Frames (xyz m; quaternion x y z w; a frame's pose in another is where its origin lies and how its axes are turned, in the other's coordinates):
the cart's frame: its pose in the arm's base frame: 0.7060 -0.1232 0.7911 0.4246 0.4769 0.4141 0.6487
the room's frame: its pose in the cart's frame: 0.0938 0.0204 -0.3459 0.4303 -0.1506 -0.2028 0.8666
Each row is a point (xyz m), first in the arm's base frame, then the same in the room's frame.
Working: the arm's base frame: its pose in the room's frame: 0.3429 -0.7365 0.1031 -0.6128 -0.5799 0.0419 0.5353

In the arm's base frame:
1: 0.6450 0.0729 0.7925
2: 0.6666 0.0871 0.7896
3: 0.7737 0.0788 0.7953
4: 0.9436 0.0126 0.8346
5: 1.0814 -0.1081 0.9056
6: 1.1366 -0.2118 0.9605
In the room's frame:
1: 0.0678 0.2501 0.0834
2: 0.0862 0.2681 0.0870
3: 0.1115 0.3504 0.1514
4: 0.0961 0.4864 0.2782
5: 0.0126 0.6040 0.4116
6: -0.0754 0.6536 0.4928

